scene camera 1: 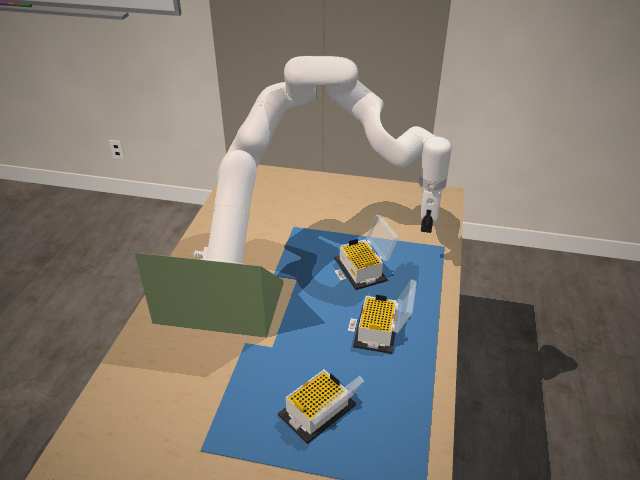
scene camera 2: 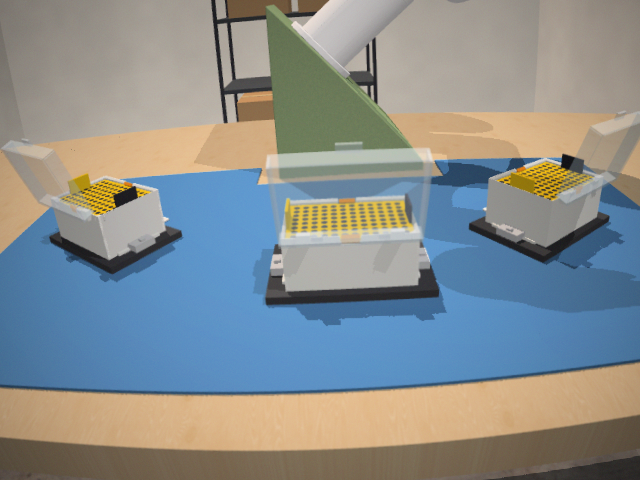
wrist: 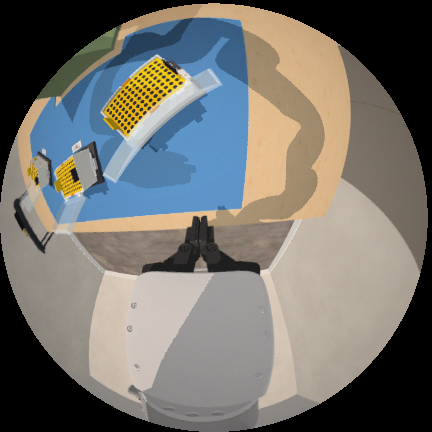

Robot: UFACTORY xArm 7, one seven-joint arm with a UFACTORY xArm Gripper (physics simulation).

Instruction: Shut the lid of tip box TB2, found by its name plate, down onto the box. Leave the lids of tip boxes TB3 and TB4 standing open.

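Seen in the pictures: gripper, fingertip midpoint: [scene camera 1: 426, 230] [wrist: 200, 224]; arm's base, link origin: [scene camera 1: 223, 266] [scene camera 2: 318, 51].
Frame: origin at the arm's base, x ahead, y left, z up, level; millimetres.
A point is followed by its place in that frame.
Tip box TB2 [scene camera 1: 360, 258] @[x 330, y 244, z -114 mm] [scene camera 2: 519, 211] [wrist: 145, 95] @[x 336, y 268, z -112 mm] is the far box in scene camera 1; its clear lid [scene camera 1: 383, 237] @[x 388, y 301, z -68 mm] [scene camera 2: 612, 139] @[x 419, y 281, z -38 mm] [wrist: 120, 160] @[x 418, y 275, z -27 mm] stands open. Tip box TB3 [scene camera 1: 378, 315] @[x 415, y 21, z -112 mm] [scene camera 2: 351, 263] [wrist: 68, 176] @[x 410, y 36, z -112 mm] is the middle box, its lid [scene camera 1: 406, 304] @[x 484, y 42, z -77 mm] [wrist: 70, 214] @[x 486, y 37, z -72 mm] open. Tip box TB4 [scene camera 1: 315, 396] [scene camera 2: 135, 219] @[x 343, y -213, z -131 mm] [wrist: 35, 171] is nearest in scene camera 1, its lid [scene camera 1: 356, 386] @[x 404, y -285, z -29 mm] [scene camera 2: 38, 165] @[x 404, y -282, z -39 mm] open. Name plates are too small to read. My gripper [scene camera 1: 426, 229] @[x 510, y 336, z -48 mm] [wrist: 200, 224] @[x 510, y 336, z -48 mm] is shut and empty, above the table, on TB2's lid side and apart from it. It does not show in scene camera 2.
The boxes sit on dark bases on a blue mat [scene camera 1: 258, 397] @[x 164, y -260, z -170 mm] [scene camera 2: 206, 351] @[x 530, y -97, z -170 mm] [wrist: 220, 185] @[x 515, y 376, z -170 mm]. A green wedge mount [scene camera 1: 206, 294] @[x -23, y -76, z -35 mm] [scene camera 2: 315, 103] @[x 125, y -7, z -62 mm] [wrist: 85, 65] stands at the arm's base. The wooden table's [scene camera 1: 444, 387] @[x 604, y -130, z -173 mm] [scene camera 2: 310, 418] @[x 603, y -11, z -173 mm] [wrist: 300, 205] @[x 577, y 621, z -173 mm] edge runs beyond the lid side.
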